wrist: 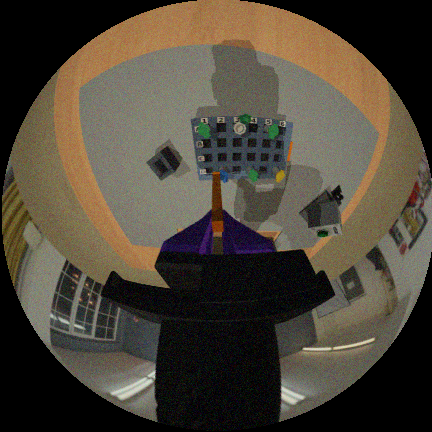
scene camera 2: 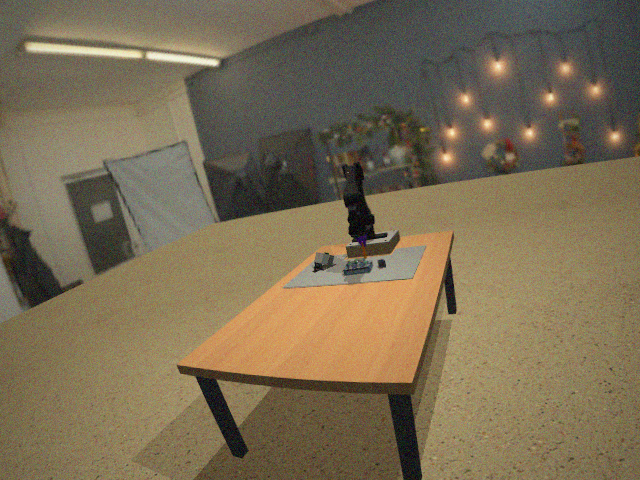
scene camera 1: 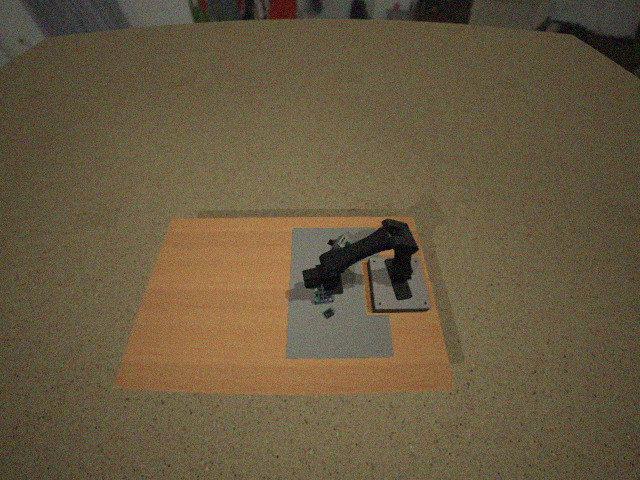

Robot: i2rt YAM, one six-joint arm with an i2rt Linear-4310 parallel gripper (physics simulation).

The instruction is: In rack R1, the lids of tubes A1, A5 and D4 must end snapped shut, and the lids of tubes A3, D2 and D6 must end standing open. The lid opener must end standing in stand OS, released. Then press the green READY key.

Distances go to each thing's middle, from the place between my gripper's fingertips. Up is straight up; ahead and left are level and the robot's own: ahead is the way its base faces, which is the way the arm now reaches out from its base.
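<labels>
Relative to the grey box with green button (wrist: 323,217), my gripper is 25 cm to the left of it, 8 cm past it and 6 cm above it.
</labels>
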